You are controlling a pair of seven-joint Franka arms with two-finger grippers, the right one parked.
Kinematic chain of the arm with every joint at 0, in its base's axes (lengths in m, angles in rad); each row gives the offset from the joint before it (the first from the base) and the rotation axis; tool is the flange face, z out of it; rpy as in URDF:
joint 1: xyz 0 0 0.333 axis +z
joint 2: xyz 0 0 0 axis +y
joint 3: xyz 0 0 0.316 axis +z
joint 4: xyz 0.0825 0 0 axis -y
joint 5: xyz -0.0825 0 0.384 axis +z
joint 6: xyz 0 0 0 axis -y
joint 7: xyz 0.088 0 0 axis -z
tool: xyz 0 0 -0.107 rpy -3.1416 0 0
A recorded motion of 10 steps. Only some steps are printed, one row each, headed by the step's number.
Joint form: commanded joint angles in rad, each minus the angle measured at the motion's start. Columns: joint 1, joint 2, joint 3, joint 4, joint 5, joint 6, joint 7.
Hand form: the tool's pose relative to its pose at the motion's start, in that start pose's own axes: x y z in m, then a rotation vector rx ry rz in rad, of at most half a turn. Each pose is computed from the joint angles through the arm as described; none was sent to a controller.
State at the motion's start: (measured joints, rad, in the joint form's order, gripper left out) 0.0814 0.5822 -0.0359 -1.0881 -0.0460 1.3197 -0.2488
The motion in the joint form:
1: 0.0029 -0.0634 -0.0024 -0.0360 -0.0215 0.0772 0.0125
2: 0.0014 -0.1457 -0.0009 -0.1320 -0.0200 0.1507 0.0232
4: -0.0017 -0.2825 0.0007 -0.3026 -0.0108 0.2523 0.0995
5: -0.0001 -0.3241 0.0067 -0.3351 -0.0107 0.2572 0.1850
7: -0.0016 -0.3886 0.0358 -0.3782 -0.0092 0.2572 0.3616
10: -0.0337 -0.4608 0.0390 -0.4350 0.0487 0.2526 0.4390
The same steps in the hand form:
1: -0.0135 0.0009 -0.0284 -0.0444 0.0967 0.0187
2: -0.0302 -0.0015 -0.0396 -0.0532 0.1561 0.0282
4: -0.0608 -0.0069 -0.0467 -0.0464 0.2272 0.1024
5: -0.0734 -0.0134 -0.0542 -0.0375 0.2437 0.1804
7: -0.0925 -0.0323 -0.0676 -0.0142 0.2699 0.3291
10: -0.1199 -0.0264 -0.0748 0.0607 0.2821 0.4268

